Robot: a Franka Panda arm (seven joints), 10 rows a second.
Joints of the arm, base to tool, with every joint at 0 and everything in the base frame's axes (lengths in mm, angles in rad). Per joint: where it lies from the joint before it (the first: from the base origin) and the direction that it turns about. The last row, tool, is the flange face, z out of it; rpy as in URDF.
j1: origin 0.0 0.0 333.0 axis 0 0 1
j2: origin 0.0 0.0 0.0 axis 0 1 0
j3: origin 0.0 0.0 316.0 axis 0 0 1
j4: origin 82.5 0.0 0.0 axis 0 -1 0
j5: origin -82.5 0.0 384.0 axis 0 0 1
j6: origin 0.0 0.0 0.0 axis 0 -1 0
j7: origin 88.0 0.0 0.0 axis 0 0 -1
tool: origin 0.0 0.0 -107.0 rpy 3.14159 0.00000 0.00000
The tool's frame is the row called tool.
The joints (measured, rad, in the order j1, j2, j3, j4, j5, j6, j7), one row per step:
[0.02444, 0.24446, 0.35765, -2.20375, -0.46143, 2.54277, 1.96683]
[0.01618, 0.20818, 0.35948, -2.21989, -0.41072, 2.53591, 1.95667]
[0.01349, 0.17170, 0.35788, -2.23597, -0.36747, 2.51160, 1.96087]
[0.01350, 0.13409, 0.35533, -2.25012, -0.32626, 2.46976, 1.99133]
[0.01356, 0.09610, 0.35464, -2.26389, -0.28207, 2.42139, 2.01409]
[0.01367, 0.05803, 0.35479, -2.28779, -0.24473, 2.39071, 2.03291]
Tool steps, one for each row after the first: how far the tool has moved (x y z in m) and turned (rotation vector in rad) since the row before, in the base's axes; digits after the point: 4 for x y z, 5 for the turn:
[-0.0024, -0.0058, 0.0119, 0.01891, -0.00029, -0.03481]
[-0.0045, -0.0058, 0.0099, 0.00702, 0.00940, -0.04398]
[-0.0059, -0.0058, 0.0093, 0.00231, 0.01769, -0.06919]
[-0.0073, -0.0050, 0.0089, 0.00106, 0.02444, -0.06224]
[-0.0096, -0.0041, 0.0060, 0.00292, 0.01811, -0.04874]

